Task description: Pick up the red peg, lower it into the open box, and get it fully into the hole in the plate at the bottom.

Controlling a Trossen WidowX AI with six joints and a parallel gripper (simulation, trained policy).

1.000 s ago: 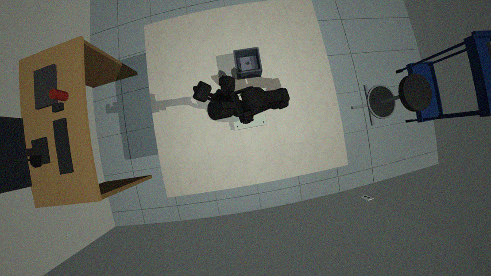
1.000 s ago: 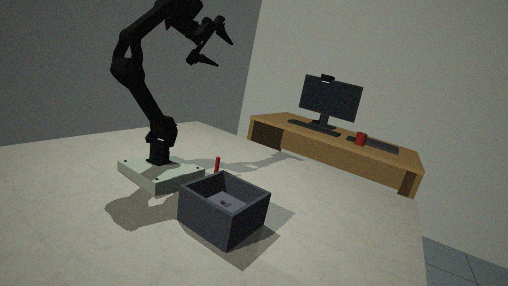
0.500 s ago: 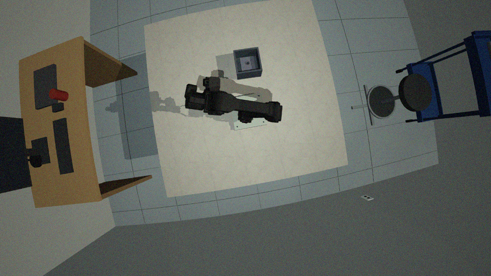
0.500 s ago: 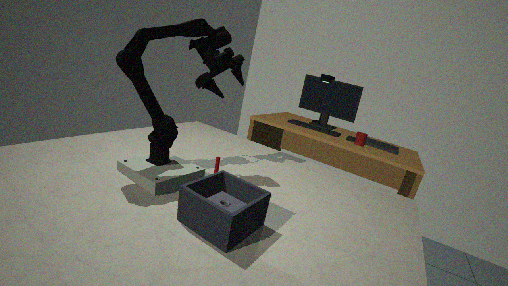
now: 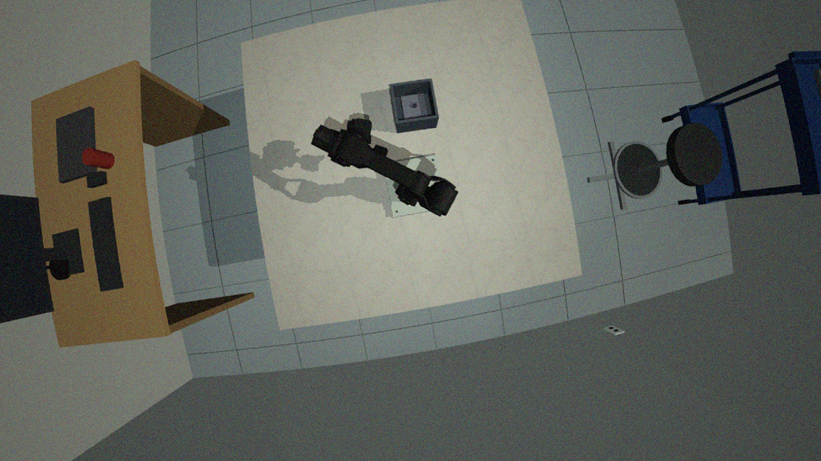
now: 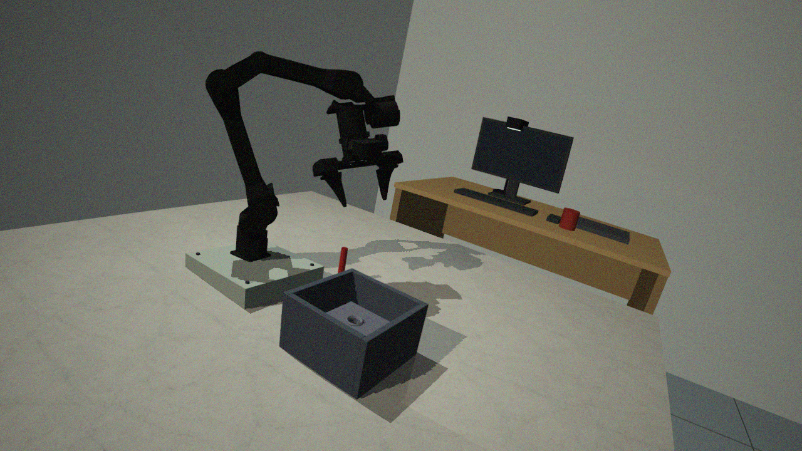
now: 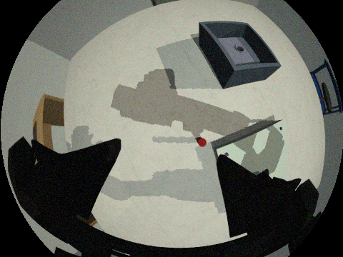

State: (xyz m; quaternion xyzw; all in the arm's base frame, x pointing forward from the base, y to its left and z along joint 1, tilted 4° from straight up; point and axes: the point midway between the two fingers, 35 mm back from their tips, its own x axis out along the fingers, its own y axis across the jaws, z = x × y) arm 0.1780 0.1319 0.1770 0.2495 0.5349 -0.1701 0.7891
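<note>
My gripper tip is now 1 cm past the red peg, 3 cm to the left of it and 14 cm above it. From my gripper tip the other things lie so: grey plate (15 cm ahead, 23 cm to the right, 13 cm below); dark grey box (15 cm ahead, 23 cm to the right, 15 cm below).
</note>
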